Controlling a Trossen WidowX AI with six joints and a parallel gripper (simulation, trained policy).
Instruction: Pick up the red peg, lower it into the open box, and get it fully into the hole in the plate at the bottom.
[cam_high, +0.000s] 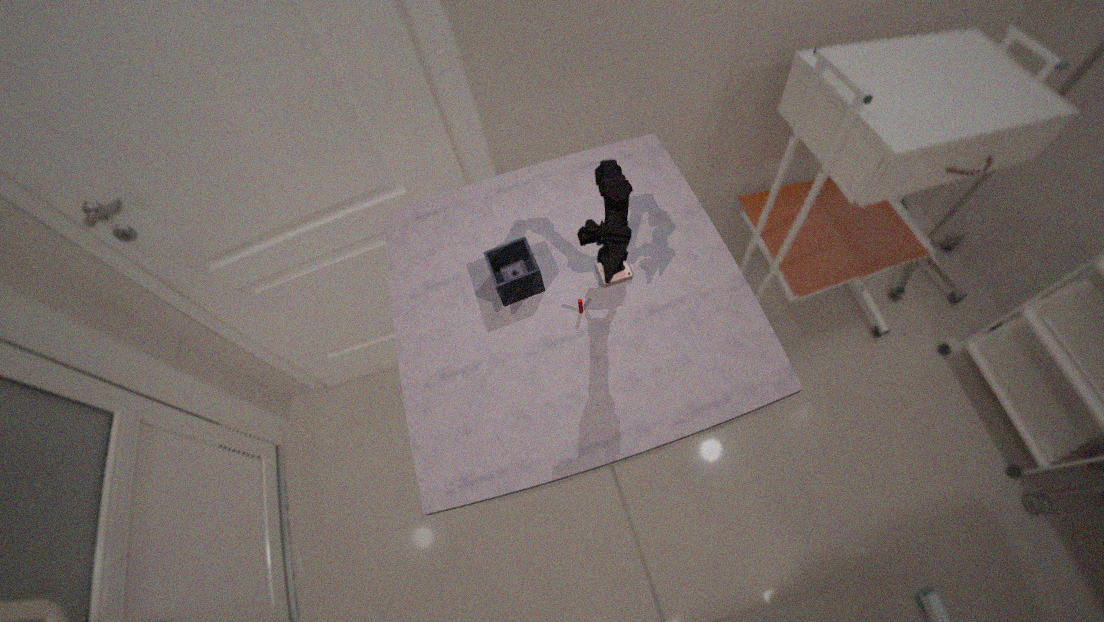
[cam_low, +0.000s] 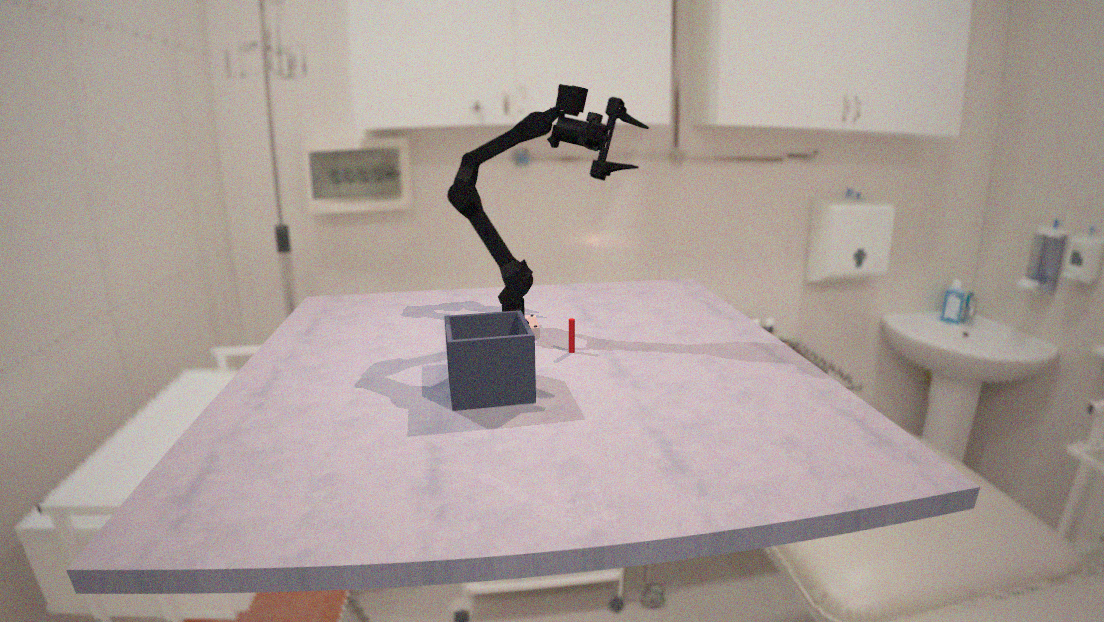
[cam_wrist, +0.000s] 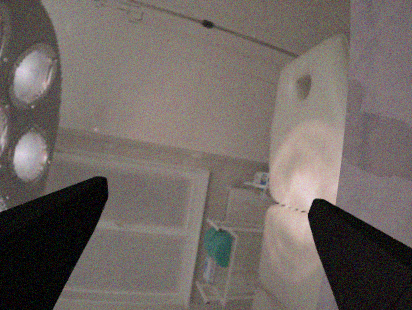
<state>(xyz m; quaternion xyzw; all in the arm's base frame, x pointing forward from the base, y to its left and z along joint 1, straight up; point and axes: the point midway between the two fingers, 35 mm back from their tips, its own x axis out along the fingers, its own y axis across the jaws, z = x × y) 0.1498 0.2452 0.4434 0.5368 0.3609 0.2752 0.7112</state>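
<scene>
Now: gripper tip 42 cm above the red peg, 18 cm to the left of it and 1 cm short of it.
</scene>
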